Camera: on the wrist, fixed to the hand. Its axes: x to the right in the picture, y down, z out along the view.
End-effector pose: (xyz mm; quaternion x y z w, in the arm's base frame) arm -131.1 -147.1 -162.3 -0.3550 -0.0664 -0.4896 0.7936
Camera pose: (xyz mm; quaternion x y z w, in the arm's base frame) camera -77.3 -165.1 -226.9 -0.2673 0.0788 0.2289 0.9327
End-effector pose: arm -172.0 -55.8 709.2 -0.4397 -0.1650 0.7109 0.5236
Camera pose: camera -179.0 -84.5 628.5 0.3161 -0.2044 -0.9228 0.0828
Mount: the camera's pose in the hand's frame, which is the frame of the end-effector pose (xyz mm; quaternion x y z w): 11.4 71.7 -46.0 0.0956 -0.0877 0.6840 0.7178
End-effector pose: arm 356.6 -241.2 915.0 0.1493 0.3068 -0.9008 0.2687
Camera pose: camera 393.4 -264.4 840.9 0.2637 0.0084 -0.5052 0.8217
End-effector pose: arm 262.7 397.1 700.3 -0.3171 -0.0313 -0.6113 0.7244
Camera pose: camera 314.7 368.0 638.4 -0.2334 0.0725 0.0875 0.9657
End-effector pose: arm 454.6 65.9 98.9 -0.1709 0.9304 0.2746 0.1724
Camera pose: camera 404.5 93.8 162.9 0.5543 0.7959 0.2411 0.0339
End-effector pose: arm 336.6 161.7 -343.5 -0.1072 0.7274 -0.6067 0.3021
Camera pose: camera 316.4 210.6 -411.2 0.3963 0.5110 -0.2890 0.7059
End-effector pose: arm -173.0 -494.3 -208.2 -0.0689 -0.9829 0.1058 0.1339
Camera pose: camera -163.4 -414.3 -178.3 0.6997 0.6601 -0.2676 0.0559
